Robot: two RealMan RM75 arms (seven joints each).
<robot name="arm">
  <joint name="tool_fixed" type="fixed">
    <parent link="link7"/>
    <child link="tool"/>
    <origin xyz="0 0 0" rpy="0 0 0"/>
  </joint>
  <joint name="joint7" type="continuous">
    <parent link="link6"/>
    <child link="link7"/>
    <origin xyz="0 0.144 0" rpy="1.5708 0 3.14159"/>
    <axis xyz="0 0 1"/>
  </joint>
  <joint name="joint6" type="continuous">
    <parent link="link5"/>
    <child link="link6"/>
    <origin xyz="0 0 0" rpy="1.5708 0 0"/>
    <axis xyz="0 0 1"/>
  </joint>
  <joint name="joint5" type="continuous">
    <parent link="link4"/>
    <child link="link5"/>
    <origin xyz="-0.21 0 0" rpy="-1.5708 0 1.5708"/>
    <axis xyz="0 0 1"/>
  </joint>
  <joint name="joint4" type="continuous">
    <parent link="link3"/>
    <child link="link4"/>
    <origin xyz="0 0 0" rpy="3.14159 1.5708 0"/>
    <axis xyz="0 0 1"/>
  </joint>
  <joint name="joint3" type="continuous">
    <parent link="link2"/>
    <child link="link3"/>
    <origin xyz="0 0.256 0" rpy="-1.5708 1.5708 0"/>
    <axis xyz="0 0 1"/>
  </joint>
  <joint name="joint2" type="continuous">
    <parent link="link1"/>
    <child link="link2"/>
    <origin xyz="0 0 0" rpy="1.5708 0 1.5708"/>
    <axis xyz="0 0 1"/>
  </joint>
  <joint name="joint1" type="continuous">
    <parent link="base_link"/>
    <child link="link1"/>
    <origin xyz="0 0 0.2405" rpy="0 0 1.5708"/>
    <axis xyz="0 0 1"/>
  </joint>
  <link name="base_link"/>
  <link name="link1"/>
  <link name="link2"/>
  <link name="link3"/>
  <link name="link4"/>
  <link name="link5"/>
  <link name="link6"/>
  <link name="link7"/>
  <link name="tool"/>
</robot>
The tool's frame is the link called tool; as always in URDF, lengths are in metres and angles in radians. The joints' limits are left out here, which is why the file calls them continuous.
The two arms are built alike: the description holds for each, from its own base.
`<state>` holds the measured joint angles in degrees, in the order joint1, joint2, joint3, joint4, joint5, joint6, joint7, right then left.
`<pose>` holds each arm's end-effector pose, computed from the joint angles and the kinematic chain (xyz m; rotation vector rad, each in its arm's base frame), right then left.
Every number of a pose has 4 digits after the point. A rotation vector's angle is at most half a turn.
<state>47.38 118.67 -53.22 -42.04 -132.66 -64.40 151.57 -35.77 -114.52 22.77 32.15 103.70 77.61 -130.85</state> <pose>0.1941 0.4337 -0.0133 -2.2153 1.6205 0.3256 -0.2696 0.3972 0.0780 -1.8318 -1.7334 -1.3372</pose>
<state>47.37 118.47 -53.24 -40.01 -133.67 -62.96 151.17 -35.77 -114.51 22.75 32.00 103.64 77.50 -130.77</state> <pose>0.2038 0.4326 -0.0171 -2.1950 1.6294 0.2924 -0.2699 0.3973 0.0777 -1.8291 -1.7343 -1.3381</pose>
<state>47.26 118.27 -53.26 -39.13 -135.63 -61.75 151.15 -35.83 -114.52 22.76 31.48 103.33 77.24 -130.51</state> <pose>0.2127 0.4326 -0.0172 -2.1734 1.6182 0.2491 -0.2701 0.3975 0.0763 -1.8233 -1.7376 -1.3436</pose>
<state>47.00 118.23 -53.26 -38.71 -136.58 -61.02 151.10 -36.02 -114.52 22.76 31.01 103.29 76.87 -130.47</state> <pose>0.2184 0.4319 -0.0175 -2.1593 1.6145 0.2287 -0.2699 0.3985 0.0747 -1.8181 -1.7440 -1.3444</pose>
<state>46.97 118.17 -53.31 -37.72 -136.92 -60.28 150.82 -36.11 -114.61 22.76 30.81 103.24 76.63 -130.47</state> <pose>0.2228 0.4309 -0.0196 -2.1518 1.6173 0.2146 -0.2697 0.3989 0.0734 -1.8141 -1.7483 -1.3459</pose>
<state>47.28 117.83 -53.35 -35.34 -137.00 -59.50 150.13 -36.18 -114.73 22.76 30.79 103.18 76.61 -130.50</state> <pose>0.2291 0.4286 -0.0240 -2.1494 1.6312 0.1905 -0.2689 0.3991 0.0725 -1.8141 -1.7502 -1.3490</pose>
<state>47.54 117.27 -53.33 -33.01 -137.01 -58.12 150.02 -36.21 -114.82 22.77 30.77 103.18 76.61 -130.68</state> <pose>0.2365 0.4282 -0.0256 -2.1271 1.6482 0.1762 -0.2685 0.3990 0.0717 -1.8128 -1.7554 -1.3512</pose>
